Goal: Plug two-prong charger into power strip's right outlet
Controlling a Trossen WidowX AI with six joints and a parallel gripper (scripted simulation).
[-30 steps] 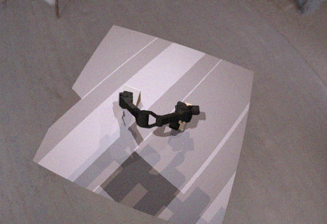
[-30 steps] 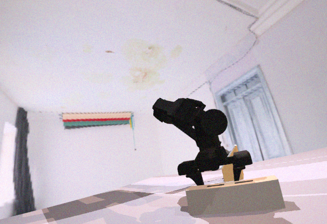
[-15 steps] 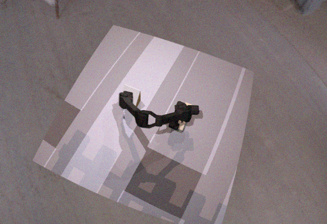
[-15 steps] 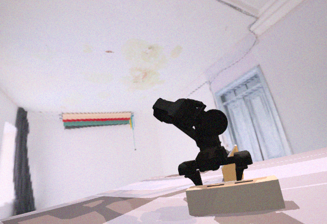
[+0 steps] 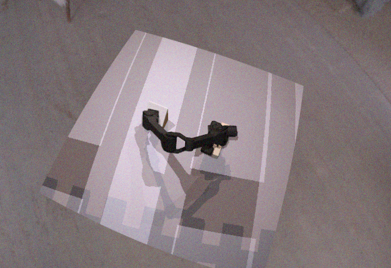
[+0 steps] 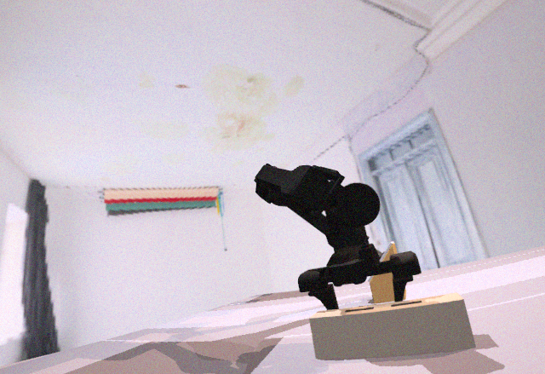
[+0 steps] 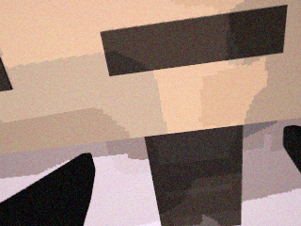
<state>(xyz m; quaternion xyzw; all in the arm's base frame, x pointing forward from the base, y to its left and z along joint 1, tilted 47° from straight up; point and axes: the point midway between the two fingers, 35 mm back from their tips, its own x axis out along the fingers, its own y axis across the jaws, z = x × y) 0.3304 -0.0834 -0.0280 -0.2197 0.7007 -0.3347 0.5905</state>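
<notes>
Right now my gripper tip is 20 mm short of the black two-prong charger and 10 mm below it.
</notes>
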